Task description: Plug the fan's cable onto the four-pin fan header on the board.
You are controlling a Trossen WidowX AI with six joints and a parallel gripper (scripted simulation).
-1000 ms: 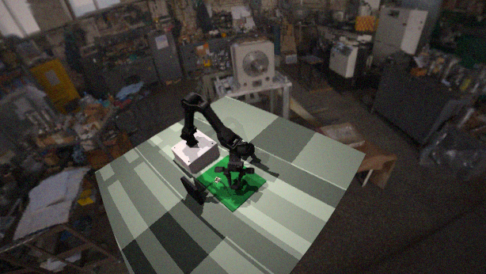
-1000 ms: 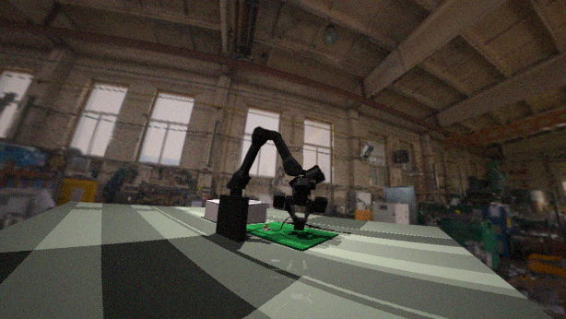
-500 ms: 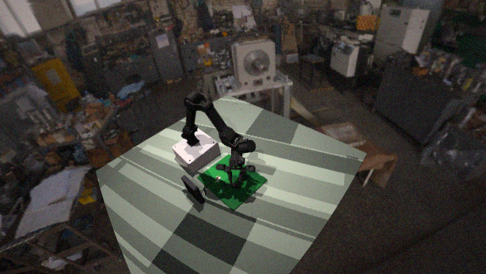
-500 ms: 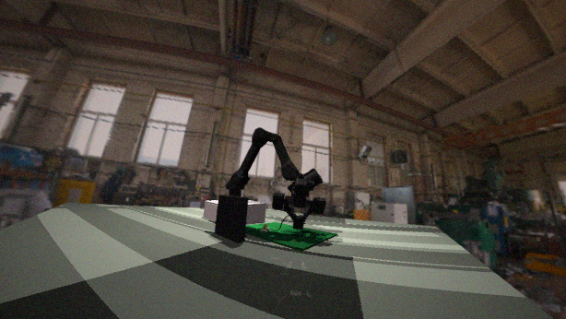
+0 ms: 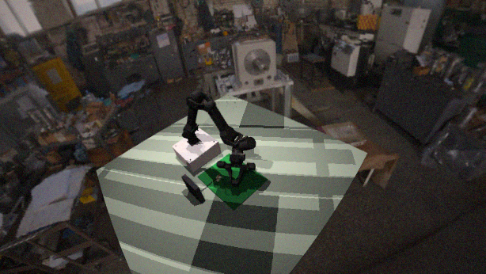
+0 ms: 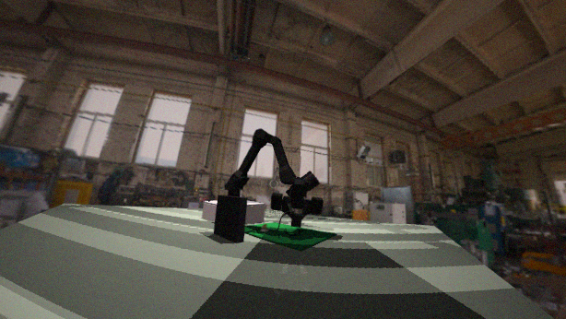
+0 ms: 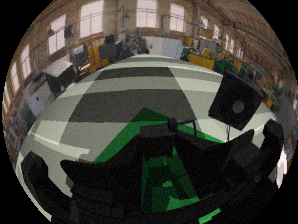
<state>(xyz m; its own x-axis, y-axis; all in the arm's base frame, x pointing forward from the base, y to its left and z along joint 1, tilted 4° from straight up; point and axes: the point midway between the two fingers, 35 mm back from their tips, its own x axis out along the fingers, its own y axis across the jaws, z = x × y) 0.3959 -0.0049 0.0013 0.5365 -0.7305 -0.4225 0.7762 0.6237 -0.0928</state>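
The green board is 80 mm below my gripper tip, 80 mm behind it and 30 mm to the left of it. From my gripper tip the other things lie so: dark plug (10 mm below); then black fan (160 mm to the right, 130 mm behind, 10 mm below).
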